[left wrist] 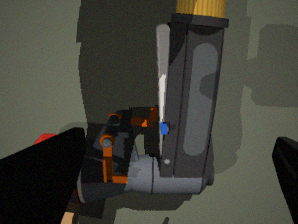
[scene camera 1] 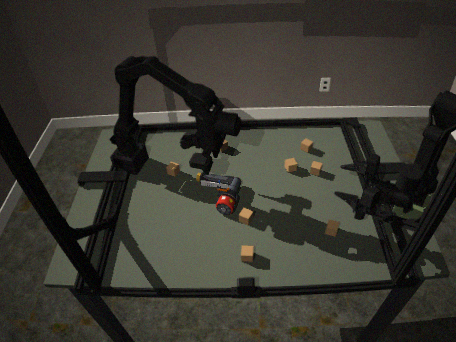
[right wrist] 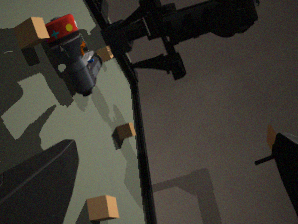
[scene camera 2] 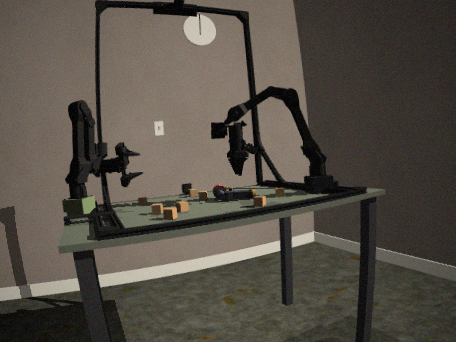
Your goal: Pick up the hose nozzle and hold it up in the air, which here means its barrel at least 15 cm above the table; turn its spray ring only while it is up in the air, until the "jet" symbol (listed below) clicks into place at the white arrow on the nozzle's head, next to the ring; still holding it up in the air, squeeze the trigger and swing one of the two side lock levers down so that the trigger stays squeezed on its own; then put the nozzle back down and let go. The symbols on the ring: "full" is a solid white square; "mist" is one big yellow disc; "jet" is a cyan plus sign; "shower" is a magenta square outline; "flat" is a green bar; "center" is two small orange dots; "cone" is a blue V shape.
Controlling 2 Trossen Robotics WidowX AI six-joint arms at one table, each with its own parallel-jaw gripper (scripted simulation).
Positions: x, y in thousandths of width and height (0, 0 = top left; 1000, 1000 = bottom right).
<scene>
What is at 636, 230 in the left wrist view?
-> A hose nozzle.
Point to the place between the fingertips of my left gripper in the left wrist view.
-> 619, 645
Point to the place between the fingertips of my left gripper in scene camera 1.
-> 464, 484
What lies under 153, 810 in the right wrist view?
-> My right gripper.
</scene>
